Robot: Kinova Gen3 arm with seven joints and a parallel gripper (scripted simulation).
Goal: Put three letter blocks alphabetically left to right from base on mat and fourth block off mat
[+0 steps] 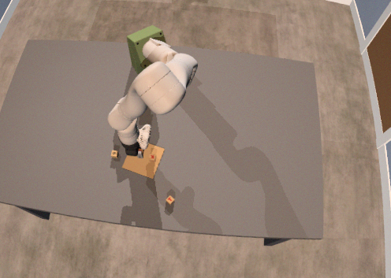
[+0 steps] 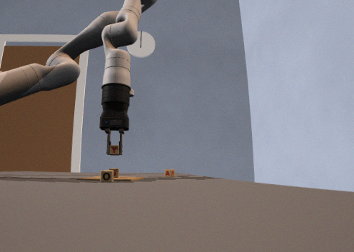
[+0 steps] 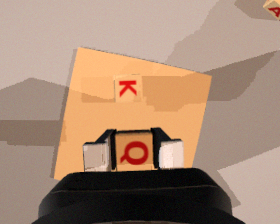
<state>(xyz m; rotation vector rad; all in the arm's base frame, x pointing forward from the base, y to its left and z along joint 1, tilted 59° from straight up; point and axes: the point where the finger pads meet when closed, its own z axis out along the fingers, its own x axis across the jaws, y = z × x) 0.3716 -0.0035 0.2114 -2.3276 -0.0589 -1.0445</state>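
Now: hand 80 mm above the orange mat.
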